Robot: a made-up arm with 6 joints. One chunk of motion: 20 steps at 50 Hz.
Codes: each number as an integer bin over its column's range. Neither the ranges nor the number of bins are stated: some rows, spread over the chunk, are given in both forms.
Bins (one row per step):
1: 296 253 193 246 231 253
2: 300 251 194 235 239 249
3: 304 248 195 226 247 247
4: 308 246 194 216 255 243
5: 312 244 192 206 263 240
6: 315 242 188 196 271 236
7: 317 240 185 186 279 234
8: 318 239 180 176 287 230
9: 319 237 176 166 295 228
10: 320 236 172 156 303 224
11: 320 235 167 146 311 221
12: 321 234 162 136 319 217
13: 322 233 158 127 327 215
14: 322 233 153 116 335 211
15: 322 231 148 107 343 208
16: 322 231 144 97 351 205
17: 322 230 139 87 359 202
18: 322 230 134 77 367 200
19: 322 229 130 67 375 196
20: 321 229 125 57 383 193
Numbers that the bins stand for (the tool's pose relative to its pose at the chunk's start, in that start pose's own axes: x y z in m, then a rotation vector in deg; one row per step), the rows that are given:
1: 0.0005 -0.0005 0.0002 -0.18 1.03 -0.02
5: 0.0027 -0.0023 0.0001 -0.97 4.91 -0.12
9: 0.0037 -0.0036 -0.0024 -1.76 8.79 -0.22
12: 0.0040 -0.0042 -0.0046 -2.35 11.71 -0.30
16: 0.0041 -0.0048 -0.0075 -3.11 15.59 -0.40
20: 0.0040 -0.0052 -0.0104 -3.90 19.47 -0.49
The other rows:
2: 0.0011 -0.0009 0.0004 -0.40 2.00 -0.05
3: 0.0016 -0.0015 0.0005 -0.58 2.97 -0.07
4: 0.0022 -0.0019 0.0004 -0.77 3.94 -0.10
6: 0.0032 -0.0026 -0.0006 -1.17 5.88 -0.15
7: 0.0034 -0.0030 -0.0010 -1.36 6.85 -0.17
8: 0.0036 -0.0032 -0.0018 -1.56 7.82 -0.20
10: 0.0038 -0.0038 -0.0031 -1.95 9.77 -0.25
11: 0.0038 -0.0040 -0.0039 -2.15 10.74 -0.27
13: 0.0041 -0.0044 -0.0053 -2.52 12.68 -0.32
14: 0.0041 -0.0044 -0.0060 -2.74 13.65 -0.35
15: 0.0041 -0.0048 -0.0068 -2.92 14.62 -0.37
17: 0.0041 -0.0050 -0.0082 -3.31 16.56 -0.42
18: 0.0041 -0.0050 -0.0090 -3.51 17.53 -0.44
19: 0.0041 -0.0052 -0.0096 -3.70 18.50 -0.47

